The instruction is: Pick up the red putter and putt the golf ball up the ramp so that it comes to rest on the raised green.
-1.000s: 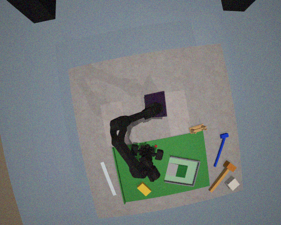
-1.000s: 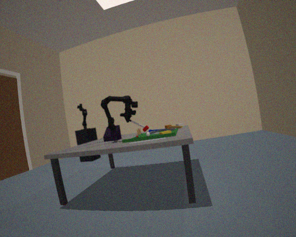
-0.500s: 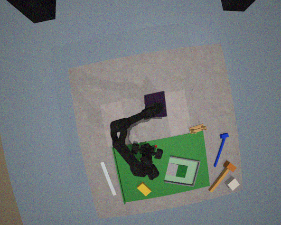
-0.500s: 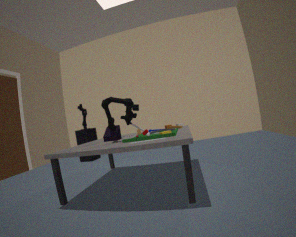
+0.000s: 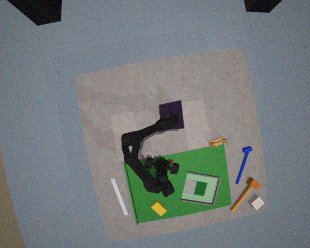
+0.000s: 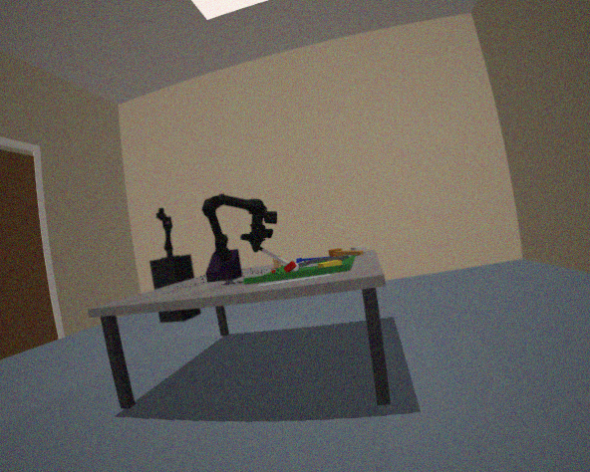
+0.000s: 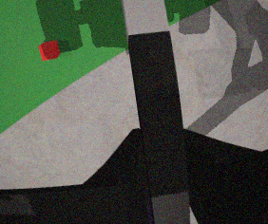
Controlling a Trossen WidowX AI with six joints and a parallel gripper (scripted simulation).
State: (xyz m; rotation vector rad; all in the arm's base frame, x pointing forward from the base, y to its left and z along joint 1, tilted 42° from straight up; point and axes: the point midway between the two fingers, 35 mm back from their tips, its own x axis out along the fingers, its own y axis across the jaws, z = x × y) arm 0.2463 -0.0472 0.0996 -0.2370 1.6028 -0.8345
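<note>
Right now the red block is 120 mm below my gripper tip, 70 mm to the left of it and 50 mm ahead of it. Also, from my gripper tip: wooden rack (410 mm to the left, 90 mm below, 50 mm behind); then yellow block (390 mm ahead, 110 mm below, 50 mm to the right); then green mat (240 mm ahead, 130 mm below, 120 mm to the left).
</note>
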